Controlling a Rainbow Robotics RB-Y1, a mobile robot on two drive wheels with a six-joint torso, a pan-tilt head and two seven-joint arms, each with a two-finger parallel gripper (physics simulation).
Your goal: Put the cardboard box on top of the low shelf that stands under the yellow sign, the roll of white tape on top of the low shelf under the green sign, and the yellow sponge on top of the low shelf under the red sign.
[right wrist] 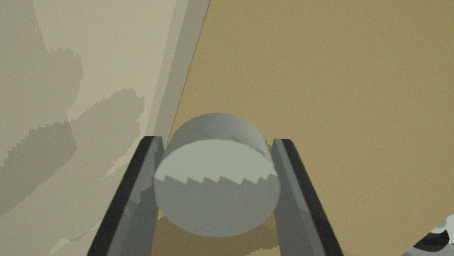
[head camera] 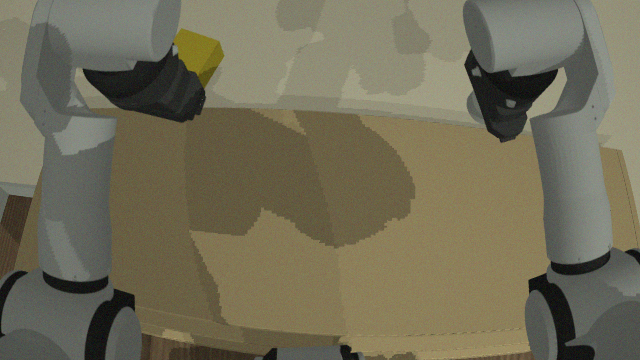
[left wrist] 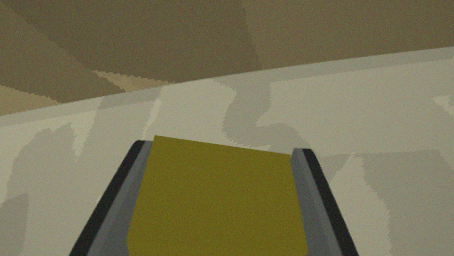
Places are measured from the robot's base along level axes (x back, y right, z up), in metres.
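Pixels of known places: left gripper, fingertip midpoint: (head camera: pixel 169 107) (left wrist: pixel 223 159); right gripper, fingertip midpoint: (right wrist: pixel 217 152) (head camera: pixel 485 106).
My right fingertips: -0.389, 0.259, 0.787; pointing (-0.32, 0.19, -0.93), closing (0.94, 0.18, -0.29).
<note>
Ahead of a thing's pixels: the offset from my right fingertips to its top centre, as dx, dy, dz. Level surfaces: height alone.
My left gripper (head camera: pixel 192 92) (left wrist: pixel 223 159) is shut on the yellow sponge {-0.040, -0.400, +0.080} (head camera: pixel 200 50) (left wrist: pixel 217 200), a yellow block with a finger on either side. My right gripper (head camera: pixel 495 112) (right wrist: pixel 217 152) is shut on the roll of white tape {+0.004, -0.006, +0.027} (head camera: pixel 472 109) (right wrist: pixel 217 205), a pale round thing that is mostly hidden in the head view. Both are held up near the back edge of a wide tan wooden top {dz -0.176} (head camera: pixel 450 250) (left wrist: pixel 150 30) (right wrist: pixel 360 100). The cardboard box and the coloured signs do not show in these views.
A pale wall (head camera: pixel 240 45) (left wrist: pixel 320 110) (right wrist: pixel 110 35) with patchy shadows stands behind the tan top, with a narrow ledge along their meeting line. Dark brown wooden floor {dz -0.786} (head camera: pixel 14 220) shows past the top's left side. Part of the robot's body shows at the right wrist view's lower right corner.
</note>
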